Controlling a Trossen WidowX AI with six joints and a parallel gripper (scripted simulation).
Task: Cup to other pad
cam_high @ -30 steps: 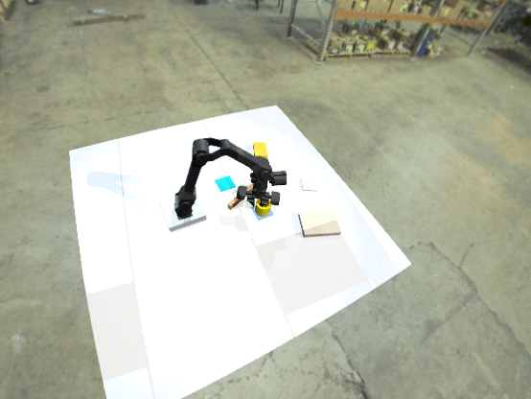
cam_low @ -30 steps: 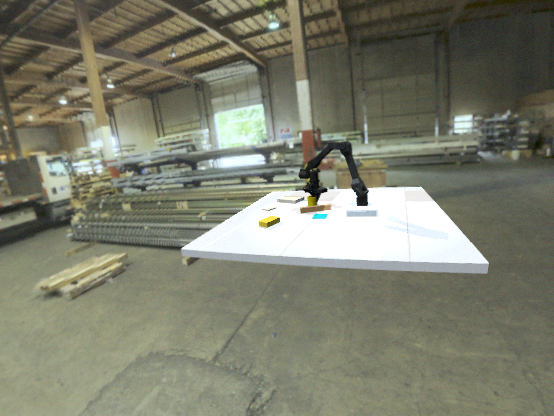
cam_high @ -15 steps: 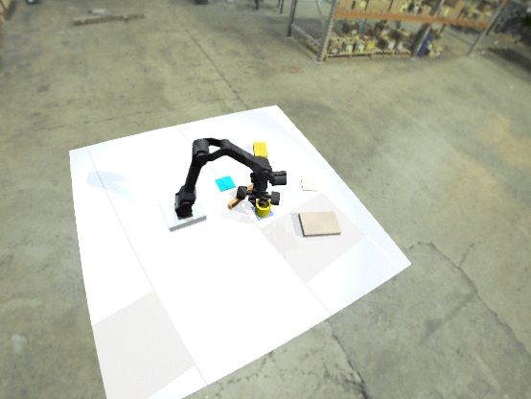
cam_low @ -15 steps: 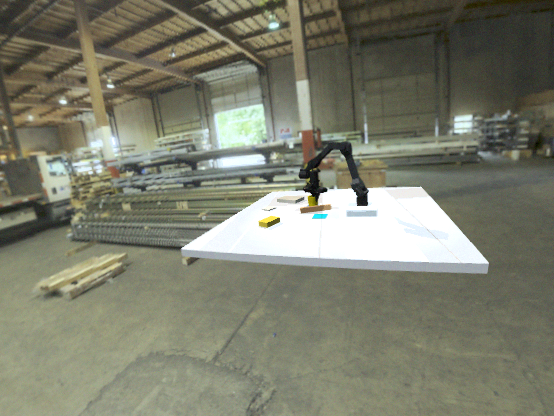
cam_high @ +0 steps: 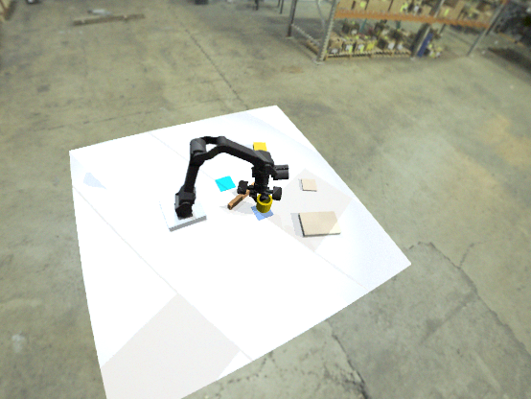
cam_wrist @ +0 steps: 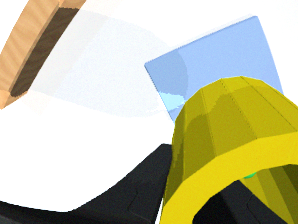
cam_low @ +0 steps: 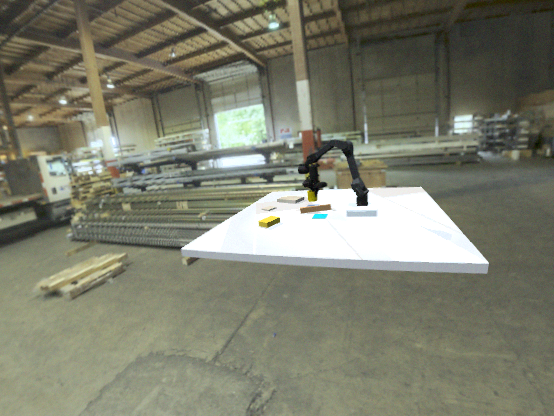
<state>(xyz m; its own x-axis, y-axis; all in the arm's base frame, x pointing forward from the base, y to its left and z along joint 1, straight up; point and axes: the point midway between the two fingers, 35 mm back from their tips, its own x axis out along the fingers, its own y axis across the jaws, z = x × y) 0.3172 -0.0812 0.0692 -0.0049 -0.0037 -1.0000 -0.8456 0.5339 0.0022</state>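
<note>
My gripper tip is 21 cm to the right of the cyan pad, 8 cm past it and 8 cm above it. From my gripper tip the other things lie so: yellow cup: 2 cm to the right, 2 cm ahead; wooden bar: 10 cm to the left, 7 cm below, 2 cm behind; blue pad: 8 cm below, 3 cm ahead, 1 cm to the right.
</note>
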